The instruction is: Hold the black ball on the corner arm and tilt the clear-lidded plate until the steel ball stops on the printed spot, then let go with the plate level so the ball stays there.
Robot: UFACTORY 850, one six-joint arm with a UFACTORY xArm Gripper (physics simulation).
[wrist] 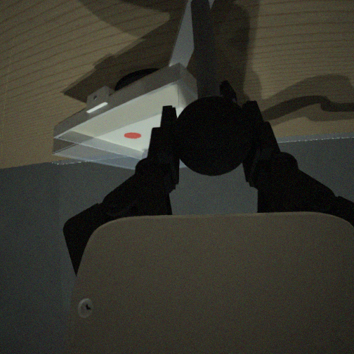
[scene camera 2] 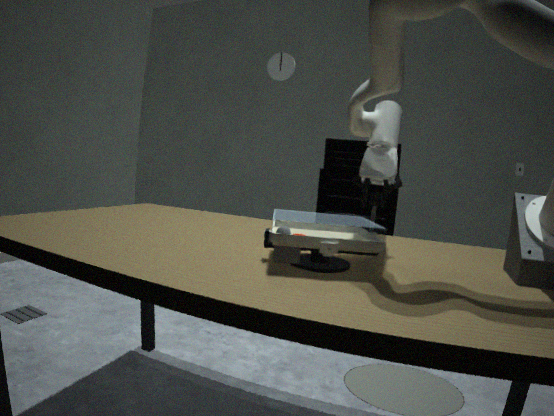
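Note:
The clear-lidded plate (scene camera 2: 357, 245) (wrist: 120, 102) stands on a dark round foot (scene camera 2: 327, 265). Its red printed spot (scene camera 2: 298, 235) (wrist: 132, 135) shows through the lid. The steel ball (scene camera 2: 283, 231) is near the plate's left end in the scene view, left of the spot and off it; it cannot be made out in the wrist view. The plate looks slightly tilted; its exact angle is hard to tell. My gripper (scene camera 2: 375, 199) (wrist: 208, 121) is shut on the black ball (wrist: 214, 140) atop the corner arm (wrist: 204, 55). Against the dark rack, the black ball is indistinct in the scene view.
The plate's foot rests on the wooden table (scene camera 2: 200, 250), whose dark front edge (scene camera 2: 250, 322) runs across the scene view. A tall black rack (scene camera 2: 332, 190) is behind the plate. The robot's base block (scene camera 2: 522, 240) is at the right.

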